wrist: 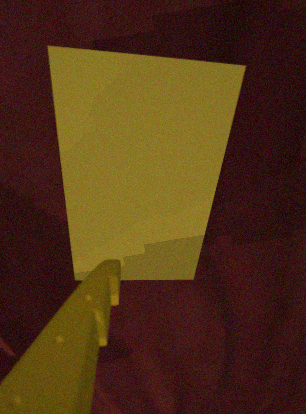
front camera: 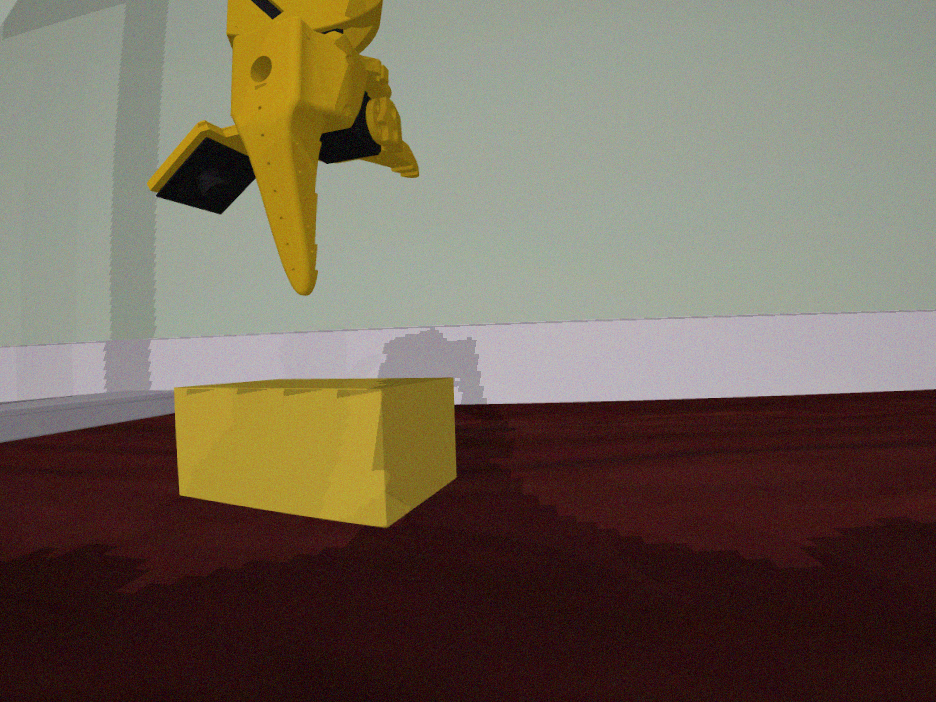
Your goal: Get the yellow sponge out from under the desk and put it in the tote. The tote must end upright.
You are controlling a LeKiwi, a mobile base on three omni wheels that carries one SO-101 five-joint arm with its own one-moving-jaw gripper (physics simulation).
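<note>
The yellow sponge is a block lying flat on the dark red floor, left of the middle in the front view. In the wrist view its top face fills much of the upper half. My gripper is fully open and empty; it hangs above the sponge with a gap of air between. In the wrist view one notched jaw shows, its tip overlapping the sponge's near left corner; the moving jaw is out of that picture. The tote and the desk top do not show in these views.
A pale green wall with a whitish baseboard stands behind the sponge. A low grey strip lies on the floor at the left, near the baseboard. Shadows fall across the wall and the floor.
</note>
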